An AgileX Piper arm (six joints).
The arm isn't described. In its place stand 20 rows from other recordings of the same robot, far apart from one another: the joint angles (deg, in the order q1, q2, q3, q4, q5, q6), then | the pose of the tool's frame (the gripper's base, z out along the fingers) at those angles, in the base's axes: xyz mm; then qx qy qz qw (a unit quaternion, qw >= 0).
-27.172 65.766 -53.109 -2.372 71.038 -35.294 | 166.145 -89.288 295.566 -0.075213 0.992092 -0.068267 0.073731
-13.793 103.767 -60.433 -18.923 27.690 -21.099 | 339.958 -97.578 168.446 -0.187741 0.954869 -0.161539 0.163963
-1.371 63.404 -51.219 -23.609 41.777 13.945 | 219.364 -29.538 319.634 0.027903 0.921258 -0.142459 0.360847
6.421 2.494 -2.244 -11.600 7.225 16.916 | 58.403 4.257 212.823 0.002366 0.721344 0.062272 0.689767
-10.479 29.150 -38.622 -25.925 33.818 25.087 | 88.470 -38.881 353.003 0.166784 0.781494 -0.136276 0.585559
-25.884 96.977 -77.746 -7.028 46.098 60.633 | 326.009 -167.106 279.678 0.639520 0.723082 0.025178 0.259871
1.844 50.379 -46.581 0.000 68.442 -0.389 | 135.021 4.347 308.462 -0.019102 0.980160 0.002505 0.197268
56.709 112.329 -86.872 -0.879 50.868 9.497 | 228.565 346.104 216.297 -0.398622 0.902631 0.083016 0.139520
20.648 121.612 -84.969 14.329 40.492 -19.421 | 401.700 167.001 145.360 -0.259573 0.948643 0.096371 0.153005
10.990 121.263 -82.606 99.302 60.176 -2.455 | 422.185 161.353 209.206 -0.322444 -0.689565 -0.644710 0.069841
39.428 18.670 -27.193 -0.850 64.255 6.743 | 32.499 25.148 259.533 -0.265772 0.903567 0.124951 0.311959
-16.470 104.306 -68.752 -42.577 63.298 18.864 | 309.573 -148.880 206.212 -0.116859 -0.940111 0.319259 0.024681
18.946 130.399 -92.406 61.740 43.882 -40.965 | 429.769 206.271 134.149 -0.142671 0.901963 0.369579 0.171811
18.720 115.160 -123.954 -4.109 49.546 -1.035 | 443.984 145.214 390.312 -0.160725 0.874861 0.035564 0.455544
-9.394 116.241 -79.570 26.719 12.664 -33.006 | 446.067 -64.706 184.479 0.000676 0.916235 -0.011436 0.400477
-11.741 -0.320 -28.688 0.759 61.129 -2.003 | -5.709 2.265 277.013 0.072121 0.850135 -0.055836 0.518605
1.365 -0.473 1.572 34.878 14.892 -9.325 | 54.675 14.680 185.096 0.105148 0.749182 0.200952 0.622325
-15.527 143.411 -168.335 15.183 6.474 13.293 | 520.472 -141.815 440.971 0.193045 0.511940 0.101739 0.830843
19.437 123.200 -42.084 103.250 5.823 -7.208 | 272.570 105.715 12.626 0.608917 0.780593 0.138018 0.029080
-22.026 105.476 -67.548 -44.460 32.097 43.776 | 340.420 -174.252 196.117 0.264684 0.905190 -0.223035 0.246635
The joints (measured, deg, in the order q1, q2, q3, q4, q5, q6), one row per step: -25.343 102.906 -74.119 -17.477 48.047 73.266; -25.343 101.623 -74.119 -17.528 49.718 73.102; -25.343 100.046 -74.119 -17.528 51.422 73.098; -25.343 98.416 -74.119 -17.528 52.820 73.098; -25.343 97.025 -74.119 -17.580 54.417 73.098; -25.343 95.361 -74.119 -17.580 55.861 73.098; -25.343 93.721 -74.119 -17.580 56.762 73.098; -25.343 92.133 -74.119 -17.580 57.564 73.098; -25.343 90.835 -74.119 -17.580 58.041 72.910; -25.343 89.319 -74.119 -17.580 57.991 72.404; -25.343 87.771 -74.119 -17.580 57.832 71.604; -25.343 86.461 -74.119 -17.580 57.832 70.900; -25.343 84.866 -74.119 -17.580 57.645 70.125
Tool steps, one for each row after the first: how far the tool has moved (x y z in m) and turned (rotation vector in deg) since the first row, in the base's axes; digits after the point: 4 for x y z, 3 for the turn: -0.0046 0.0016 0.0075 -0.120 0.442 -0.291; -0.0100 0.0035 0.0167 -0.270 0.568 -0.765; -0.0152 0.0055 0.0262 -0.525 0.361 -1.162; -0.0205 0.0075 0.0340 -0.653 0.567 -1.601; -0.0263 0.0098 0.0433 -0.886 0.361 -2.020; -0.0315 0.0120 0.0526 -1.273 -0.319 -2.289; -0.0367 0.0142 0.0614 -1.664 -1.044 -2.531; -0.0408 0.0160 0.0686 -2.076 -1.731 -2.509; -0.0449 0.0180 0.0771 -2.821 -2.974 -2.051; -0.0492 0.0200 0.0858 -3.695 -4.229 -1.304; -0.0531 0.0219 0.0930 -4.410 -5.153 -0.691; -0.0579 0.0242 0.1017 -5.345 -6.468 0.027
